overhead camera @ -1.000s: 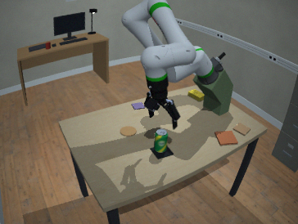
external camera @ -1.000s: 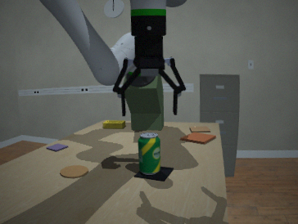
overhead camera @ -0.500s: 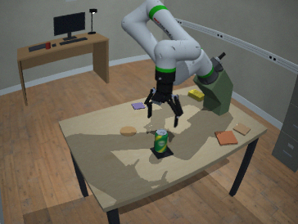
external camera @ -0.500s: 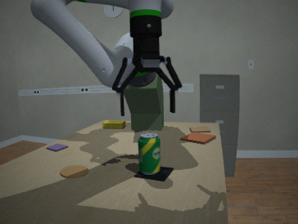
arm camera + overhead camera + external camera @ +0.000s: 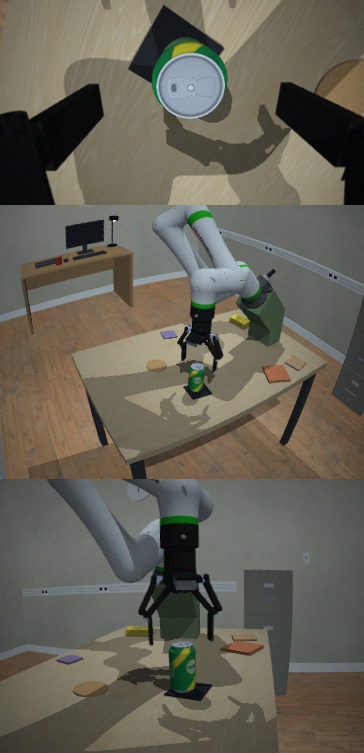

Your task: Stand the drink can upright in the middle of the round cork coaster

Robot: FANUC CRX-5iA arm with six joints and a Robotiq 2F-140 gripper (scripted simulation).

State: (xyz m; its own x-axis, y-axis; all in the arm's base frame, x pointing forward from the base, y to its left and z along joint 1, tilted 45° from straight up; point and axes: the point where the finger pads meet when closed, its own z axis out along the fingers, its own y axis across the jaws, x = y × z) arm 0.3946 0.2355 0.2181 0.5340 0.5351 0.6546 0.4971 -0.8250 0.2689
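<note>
The yellow drink can lies 1 cm ahead of my hand, 1 cm to the left of it and 7 cm below it. Round my hand: black square coaster: 2 cm to the left, 14 cm below; orange square pad: 42 cm behind, 1 cm to the left, 13 cm below; purple tile: 2 cm ahead, 48 cm to the right, 13 cm below.
</note>
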